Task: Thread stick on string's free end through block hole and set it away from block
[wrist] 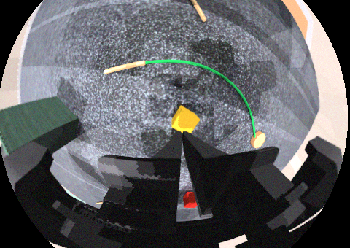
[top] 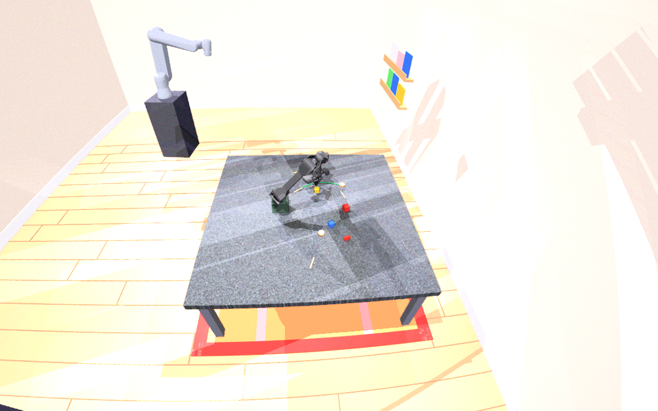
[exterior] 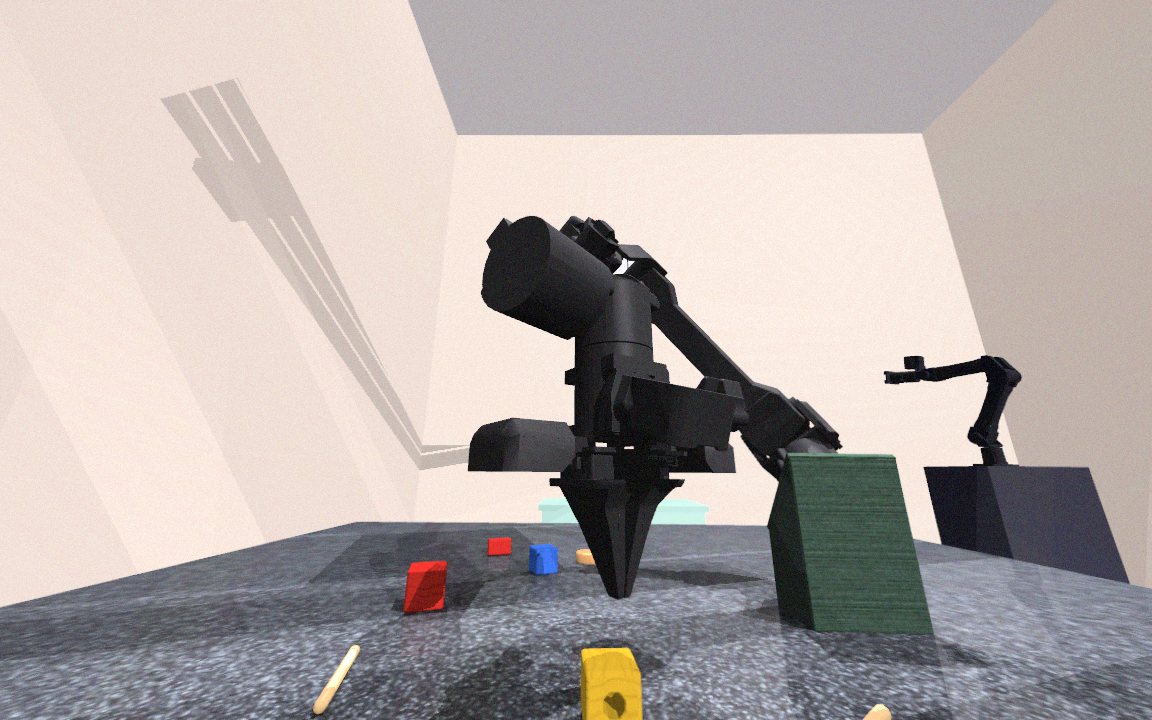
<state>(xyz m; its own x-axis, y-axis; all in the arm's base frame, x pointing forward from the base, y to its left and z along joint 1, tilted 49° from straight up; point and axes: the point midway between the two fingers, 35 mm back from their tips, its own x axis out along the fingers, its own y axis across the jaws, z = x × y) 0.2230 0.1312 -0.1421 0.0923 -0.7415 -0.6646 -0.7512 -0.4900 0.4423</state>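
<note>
The yellow wooden block lies 1 cm ahead of my gripper tip, 1 cm to the left of it and 5 cm below it. Round my gripper tip: red cube (20 cm ahead, 16 cm to the right, 4 cm below); then round wooden button (18 cm ahead, 9 cm to the left, 5 cm below); then blue cube (11 cm ahead, 31 cm to the right, 4 cm below).
</note>
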